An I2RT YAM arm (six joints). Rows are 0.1 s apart.
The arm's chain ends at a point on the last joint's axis. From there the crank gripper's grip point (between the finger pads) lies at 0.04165 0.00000 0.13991 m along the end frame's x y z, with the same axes.
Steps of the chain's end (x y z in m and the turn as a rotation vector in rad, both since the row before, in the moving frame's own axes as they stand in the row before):
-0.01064 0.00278 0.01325 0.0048 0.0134 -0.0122
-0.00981 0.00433 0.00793 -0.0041 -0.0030 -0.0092
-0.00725 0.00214 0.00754 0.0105 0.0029 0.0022
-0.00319 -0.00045 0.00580 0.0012 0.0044 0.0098
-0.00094 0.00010 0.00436 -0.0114 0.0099 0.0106
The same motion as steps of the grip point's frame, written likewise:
-0.00878 0.00159 0.01268 0.0048 0.0134 -0.0122
-0.01023 0.00452 0.00805 -0.0041 -0.0030 -0.0092
-0.00684 0.00076 0.00741 0.0105 0.0029 0.0022
-0.00258 -0.00021 0.00562 0.0012 0.0044 0.0098
0.00043 0.00214 0.00393 -0.0114 0.0099 0.0106

